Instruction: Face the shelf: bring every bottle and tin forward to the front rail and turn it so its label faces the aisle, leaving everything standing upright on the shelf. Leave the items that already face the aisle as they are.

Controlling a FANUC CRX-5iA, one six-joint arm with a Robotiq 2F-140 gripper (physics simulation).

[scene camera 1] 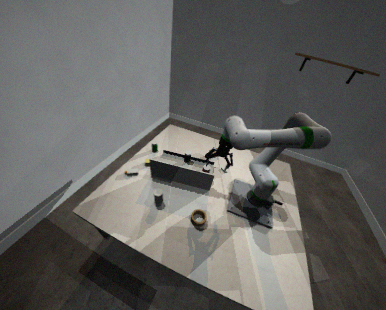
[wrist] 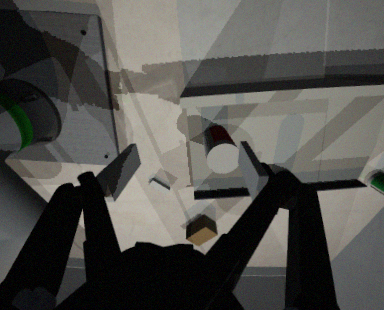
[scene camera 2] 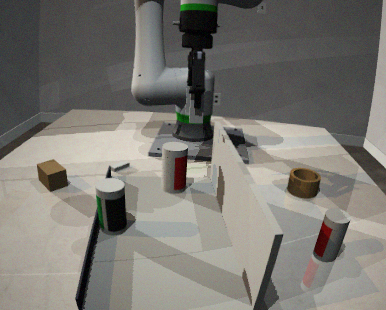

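Where they show: gripper, fingertip midpoint: [scene camera 1: 215,168] [wrist: 187,153] [scene camera 2: 193,117]; arm's base at its link origin: [scene camera 1: 256,198] [wrist: 28,114] [scene camera 2: 192,134].
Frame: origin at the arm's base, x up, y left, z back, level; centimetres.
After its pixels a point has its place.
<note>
The shelf has a low dark front rail [scene camera 1: 172,154] {x 1.1, y -10.1, z -79.3 cm} [scene camera 2: 88,260] {x 2.1, y -10.8, z -77.6 cm} [wrist: 220,193] {x 2.0, y -16.5, z -48.1 cm} and a tall back board [scene camera 1: 177,173] {x 8.5, y 14.2, z -61.6 cm} [scene camera 2: 242,200] {x 11.7, y 14.1, z -67.2 cm}. A white tin with a red label [scene camera 2: 174,167] {x 7.4, y -0.2, z -46.6 cm} [wrist: 221,155] {x 11.4, y 0.1, z -43.1 cm} stands upright near the robot's end, away from the rail, its red side toward the board. A black-and-green tin with a white top [scene camera 2: 112,206] {x 7.3, y -8.9, z -66.7 cm} stands upright at the rail, green side toward the rail. Another white tin with a red patch [scene camera 1: 159,197] {x 5.6, y 36.3, z -63.0 cm} [scene camera 2: 331,235] {x 5.0, y 33.3, z -67.5 cm} stands beyond the board. My gripper [scene camera 1: 216,165] {x 16.9, y 2.7, z -37.1 cm} [scene camera 2: 194,106] {x 16.9, y 2.7, z -37.1 cm} [wrist: 187,153] {x 16.9, y 2.7, z -37.1 cm} is open and empty, above the shelf's robot end.
A brown block [scene camera 2: 52,175] {x 2.7, y -32.4, z -49.4 cm} [wrist: 201,232] {x 3.2, y -32.6, z -45.0 cm} and a small grey piece [scene camera 2: 120,166] {x -0.8, y -18.1, z -31.5 cm} [wrist: 160,182] {x -1.5, y -17.3, z -30.8 cm} lie outside the rail. A brown ring [scene camera 1: 199,224] {x 1.9, y 39.1, z -32.8 cm} [scene camera 2: 303,189] {x 0.8, y 33.7, z -39.5 cm} lies beyond the board. A green item [scene camera 1: 154,148] {x 2.8, y -6.9, z -96.9 cm} and a yellow piece [scene camera 1: 147,162] {x 1.6, y 10.5, z -91.9 cm} are near the table's far left.
</note>
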